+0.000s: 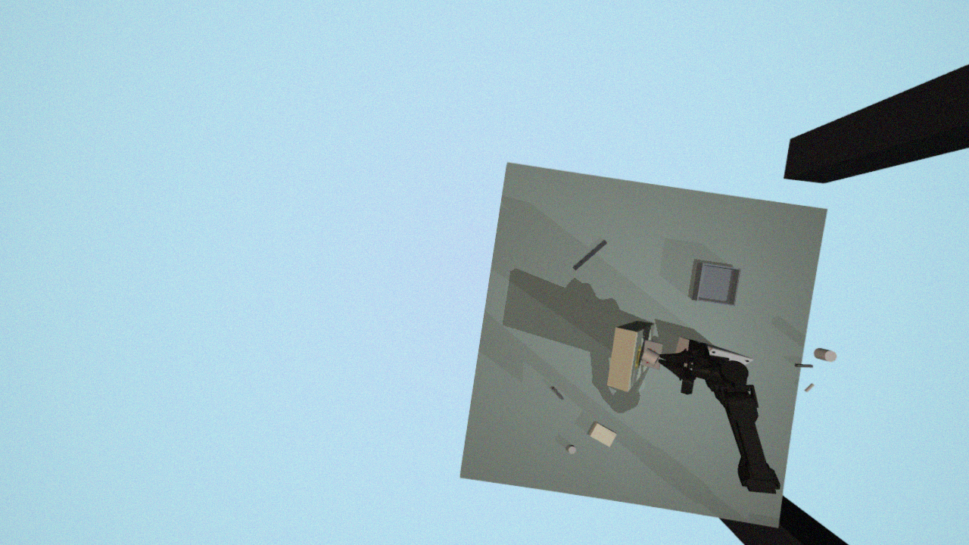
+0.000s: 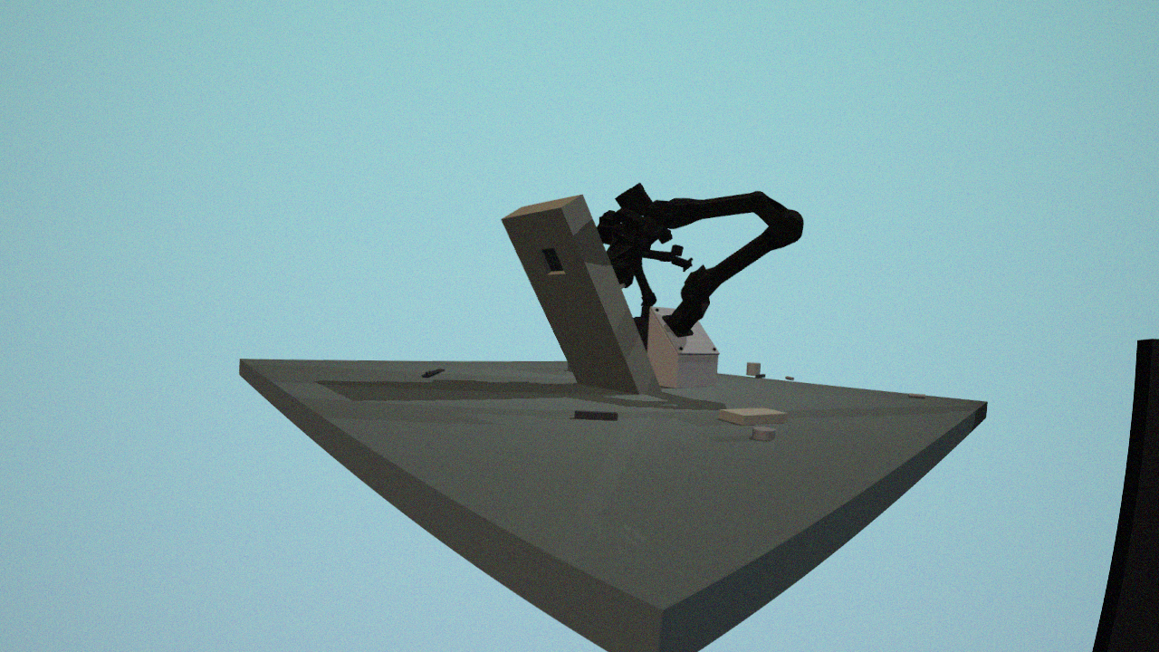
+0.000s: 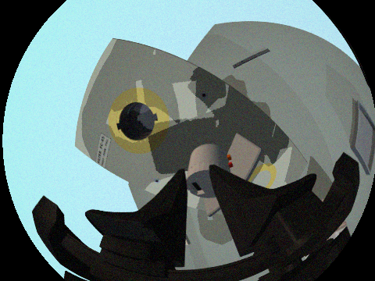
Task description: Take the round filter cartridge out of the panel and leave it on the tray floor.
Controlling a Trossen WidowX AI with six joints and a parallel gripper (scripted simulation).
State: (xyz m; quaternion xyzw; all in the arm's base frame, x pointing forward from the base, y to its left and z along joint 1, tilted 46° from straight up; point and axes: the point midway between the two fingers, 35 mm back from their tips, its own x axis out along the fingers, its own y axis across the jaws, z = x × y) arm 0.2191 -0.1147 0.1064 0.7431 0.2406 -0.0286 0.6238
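Now: the round filter cartridge 3 cm below my gripper tip, 1 cm to the left of it and 1 cm ahead of it. Also, from my gripper tip: tan block (39 cm to the left, 24 cm below, 4 cm ahead); then small cylinder (47 cm to the left, 24 cm below, 16 cm ahead); then grey square tray (32 cm behind, 28 cm to the right, 24 cm below).
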